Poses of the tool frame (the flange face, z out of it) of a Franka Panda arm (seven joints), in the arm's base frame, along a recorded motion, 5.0 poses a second.
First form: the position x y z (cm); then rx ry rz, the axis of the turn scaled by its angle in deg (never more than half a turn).
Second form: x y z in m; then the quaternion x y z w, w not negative. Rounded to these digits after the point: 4 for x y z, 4 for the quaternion.
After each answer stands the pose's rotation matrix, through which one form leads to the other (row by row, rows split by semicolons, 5 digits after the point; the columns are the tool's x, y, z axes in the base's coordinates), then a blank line. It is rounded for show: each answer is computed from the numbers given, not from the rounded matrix.
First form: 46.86, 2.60, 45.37, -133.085, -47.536, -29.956
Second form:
0.4686, 0.0260, 0.4537, -0.8773, -0.3134, -0.1975, 0.3052
0.72562 0.67036 0.15521; 0.42929 -0.61732 0.65926; 0.53776 -0.41174 -0.73572

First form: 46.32, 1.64, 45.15, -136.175, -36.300, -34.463
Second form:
0.4632, 0.0164, 0.4515, -0.8954, -0.2387, -0.2266, 0.3000
0.78337 0.56337 0.26256; 0.29144 -0.70605 0.64542; 0.54899 -0.42908 -0.71729

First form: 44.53, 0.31, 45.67, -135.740, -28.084, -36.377
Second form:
0.4453, 0.0031, 0.4567, -0.8990, -0.1860, -0.2409, 0.3147
0.81470 0.48613 0.31613; 0.18279 -0.73267 0.65558; 0.55032 -0.47632 -0.68577

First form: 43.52, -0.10, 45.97, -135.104, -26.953, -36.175
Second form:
0.4352, -0.0010, 0.4597, -0.8980, -0.1792, -0.2404, 0.3220
0.82018 0.47659 0.31649; 0.16693 -0.72849 0.66441; 0.54721 -0.49210 -0.67705

